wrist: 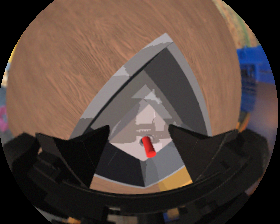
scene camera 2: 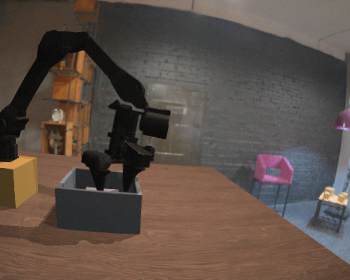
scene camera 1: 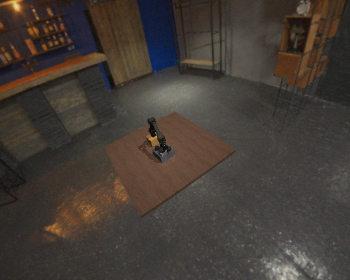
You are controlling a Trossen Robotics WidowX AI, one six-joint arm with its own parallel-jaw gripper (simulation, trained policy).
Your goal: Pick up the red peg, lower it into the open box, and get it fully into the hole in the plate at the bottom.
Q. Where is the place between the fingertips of my gripper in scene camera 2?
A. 113, 193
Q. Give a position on a plate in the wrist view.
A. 142, 120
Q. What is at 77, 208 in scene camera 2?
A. A grey box.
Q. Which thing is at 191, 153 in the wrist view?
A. My gripper.
